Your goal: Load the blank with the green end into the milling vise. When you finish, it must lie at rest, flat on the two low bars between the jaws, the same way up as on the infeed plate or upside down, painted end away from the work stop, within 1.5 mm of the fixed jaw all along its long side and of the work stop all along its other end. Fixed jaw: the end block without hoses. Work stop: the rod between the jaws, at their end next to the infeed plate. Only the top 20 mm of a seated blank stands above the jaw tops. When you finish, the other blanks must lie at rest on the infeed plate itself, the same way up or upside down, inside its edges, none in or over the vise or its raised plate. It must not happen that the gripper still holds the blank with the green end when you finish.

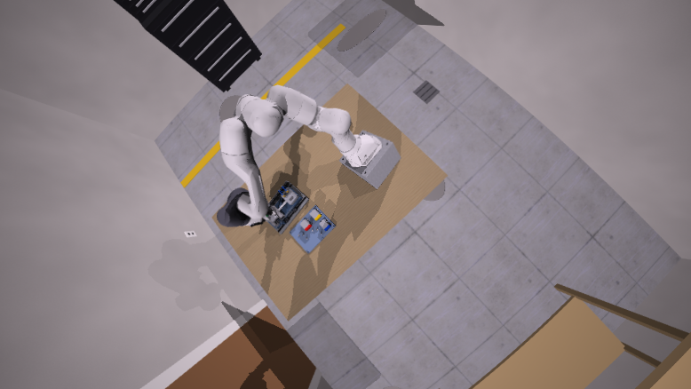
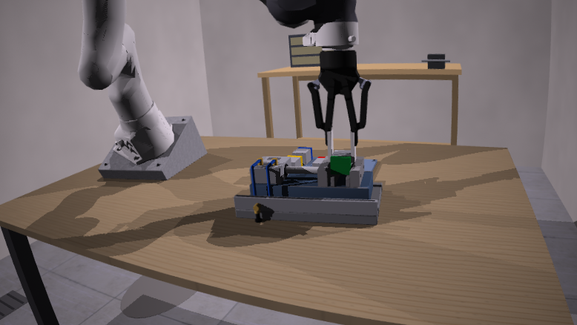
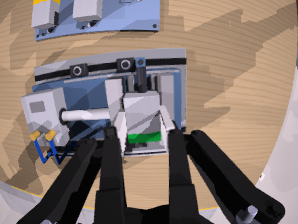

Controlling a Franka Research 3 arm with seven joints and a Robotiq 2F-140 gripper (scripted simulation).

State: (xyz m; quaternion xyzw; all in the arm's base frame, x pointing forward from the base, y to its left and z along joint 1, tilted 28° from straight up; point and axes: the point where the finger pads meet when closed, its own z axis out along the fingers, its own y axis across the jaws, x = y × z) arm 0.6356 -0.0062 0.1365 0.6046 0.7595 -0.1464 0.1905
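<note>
The green-ended blank lies 40 mm below my hand. Also, from my hand: work stop rod (10 mm behind, 50 mm to the left, 40 mm below); fixed jaw (30 mm ahead, 10 mm to the left, 60 mm below); milling vise (70 mm behind, 10 mm to the right, 90 mm below).
</note>
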